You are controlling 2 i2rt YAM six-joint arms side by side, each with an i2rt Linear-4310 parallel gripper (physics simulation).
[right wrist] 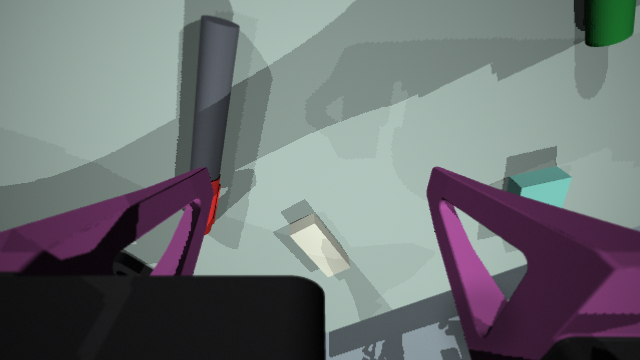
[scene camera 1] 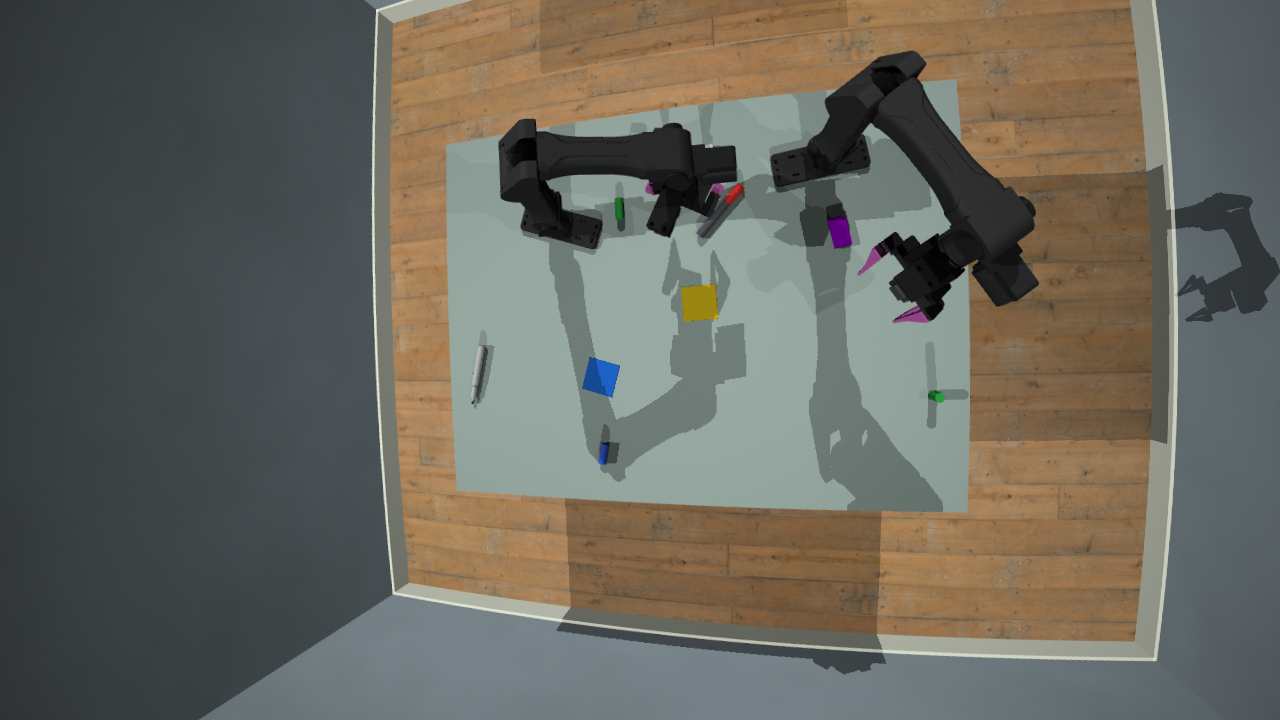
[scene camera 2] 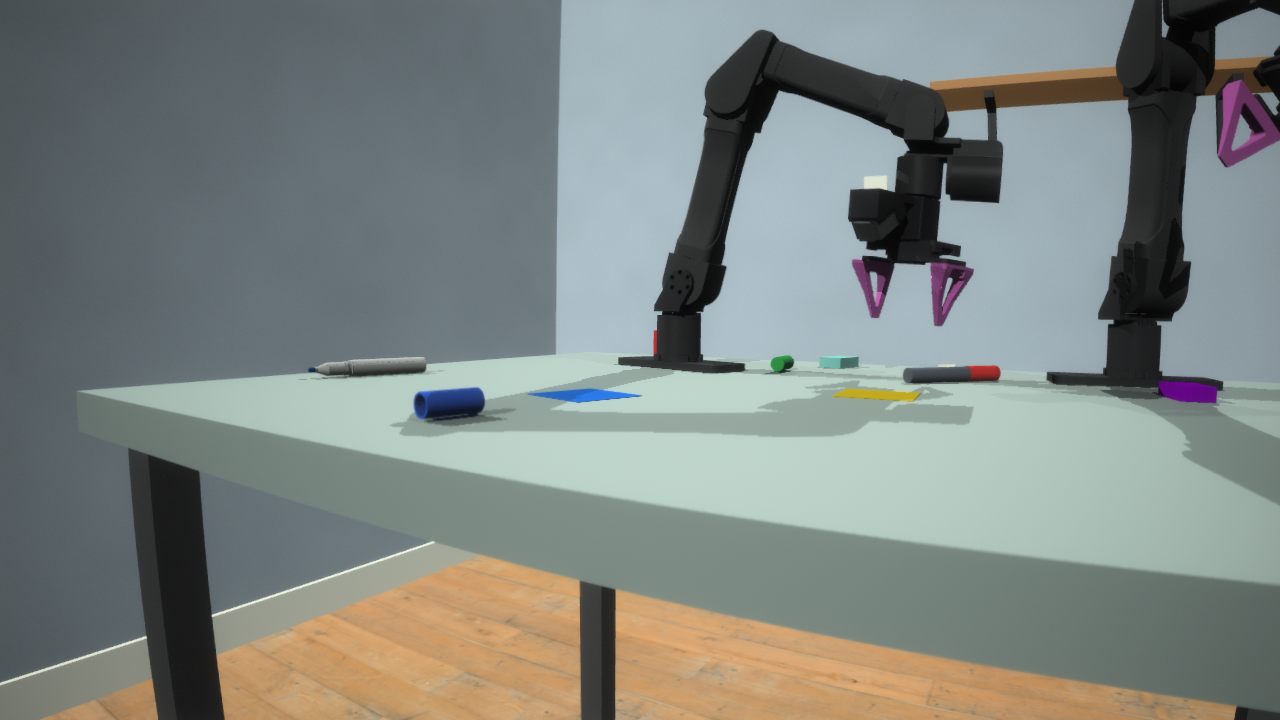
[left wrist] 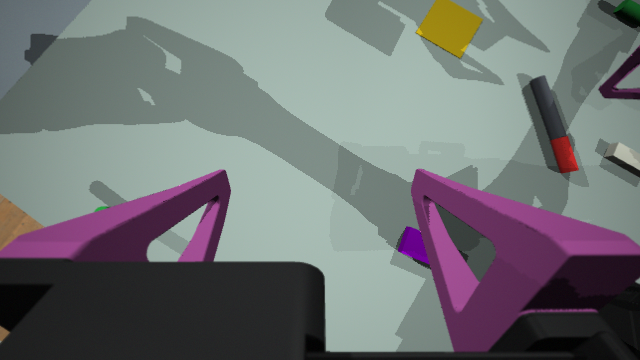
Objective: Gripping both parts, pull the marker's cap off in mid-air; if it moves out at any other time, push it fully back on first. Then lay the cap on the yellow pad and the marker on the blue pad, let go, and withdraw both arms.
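Seen in the pictures: left gripper, fingertip midpoint: (scene camera 1: 876, 297) (scene camera 2: 1270, 152) (left wrist: 320, 179); right gripper, fingertip midpoint: (right wrist: 320, 179) (scene camera 2: 905, 321) (left wrist: 636, 73); left arm's base at its link origin: (scene camera 1: 819, 161) (scene camera 2: 1131, 384); right arm's base at its link origin: (scene camera 1: 561, 225) (scene camera 2: 678, 367).
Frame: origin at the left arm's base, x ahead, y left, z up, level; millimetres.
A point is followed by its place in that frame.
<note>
The marker, a dark grey body (scene camera 1: 714, 218) @(x 74, y -241, z 17 mm) (scene camera 2: 935, 375) @(x 87, y -248, z 9 mm) (left wrist: 547, 107) @(x 78, y -241, z 15 mm) (right wrist: 215, 100) @(x 76, y -253, z 18 mm) with a red cap (scene camera 1: 734, 192) @(x 29, y -188, z 18 mm) (scene camera 2: 984, 372) @(x 39, y -187, z 11 mm) (left wrist: 565, 155) @(x 35, y -186, z 17 mm) (right wrist: 215, 195) @(x 30, y -204, z 13 mm) on one end, lies on the table. My right gripper (scene camera 2: 905, 320) @(x 33, y -285, z 71 mm) (right wrist: 320, 179) @(x 33, y -285, z 71 mm) is open and empty above the table near it; in the right wrist view one finger partly hides the cap. My left gripper (scene camera 1: 877, 297) @(x 315, y 14, z 217 mm) (left wrist: 320, 179) @(x 315, y 14, z 217 mm) is open and empty, farther right in scene camera 1. The yellow pad (scene camera 1: 699, 302) @(x 245, y -309, z 1 mm) (scene camera 2: 877, 394) @(x 247, y -309, z 1 mm) (left wrist: 448, 27) @(x 246, y -305, z 1 mm) and blue pad (scene camera 1: 601, 377) @(x 369, y -563, z 1 mm) (scene camera 2: 586, 394) @(x 367, y -564, z 1 mm) bear nothing.
A white block (left wrist: 622, 156) @(x -44, y -223, z 12 mm) (right wrist: 320, 245) @(x -55, y -231, z 12 mm), a teal block (scene camera 2: 838, 361) @(x -98, y -380, z 10 mm) (right wrist: 545, 192) @(x -113, y -391, z 15 mm) and a green cylinder (scene camera 1: 619, 208) @(x 2, y -444, z 20 mm) (scene camera 2: 782, 363) @(x 24, y -442, z 13 mm) lie near the marker. A purple block (scene camera 1: 839, 231) @(x 159, y 8, z 15 mm) lies near my left gripper. A light grey pen (scene camera 1: 479, 371) @(x 302, y -871, z 16 mm), blue tube (scene camera 1: 604, 453) @(x 542, y -582, z 20 mm) and green piece (scene camera 1: 936, 395) @(x 520, y 129, z 48 mm) lie farther off.
</note>
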